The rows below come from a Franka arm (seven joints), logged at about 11 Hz.
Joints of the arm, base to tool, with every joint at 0 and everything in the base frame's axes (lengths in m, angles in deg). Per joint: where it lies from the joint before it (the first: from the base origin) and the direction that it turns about. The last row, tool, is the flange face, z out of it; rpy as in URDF.
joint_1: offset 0.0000 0.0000 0.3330 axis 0 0 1
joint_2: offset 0.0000 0.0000 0.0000 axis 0 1 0
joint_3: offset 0.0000 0.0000 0.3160 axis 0 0 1
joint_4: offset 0.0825 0.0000 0.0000 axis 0 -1 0
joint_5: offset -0.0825 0.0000 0.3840 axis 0 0 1
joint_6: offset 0.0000 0.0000 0.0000 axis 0 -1 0
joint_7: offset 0.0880 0.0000 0.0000 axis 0 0 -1
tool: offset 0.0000 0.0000 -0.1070 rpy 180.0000 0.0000 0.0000
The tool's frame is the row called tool.
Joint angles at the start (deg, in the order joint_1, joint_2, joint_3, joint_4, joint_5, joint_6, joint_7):
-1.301 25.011 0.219 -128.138 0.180 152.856 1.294
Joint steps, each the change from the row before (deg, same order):
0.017 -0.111 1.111 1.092 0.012 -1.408 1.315
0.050 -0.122 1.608 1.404 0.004 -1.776 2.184
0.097 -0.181 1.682 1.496 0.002 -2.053 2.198
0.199 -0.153 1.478 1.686 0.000 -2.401 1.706
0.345 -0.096 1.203 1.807 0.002 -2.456 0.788
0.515 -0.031 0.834 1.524 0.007 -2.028 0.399
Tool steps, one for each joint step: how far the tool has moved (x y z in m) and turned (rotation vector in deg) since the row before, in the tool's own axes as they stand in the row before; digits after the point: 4 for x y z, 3 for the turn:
0.0051 -0.0112 -0.0054 0.462 -0.224 0.296
0.0058 -0.0167 -0.0070 0.643 -0.297 0.667
0.0050 -0.0182 -0.0080 0.628 -0.451 0.555
0.0047 -0.0175 -0.0086 0.484 -0.647 0.139
0.0046 -0.0165 -0.0090 0.348 -0.637 -0.675
0.0032 -0.0145 -0.0073 0.206 -0.548 -0.888

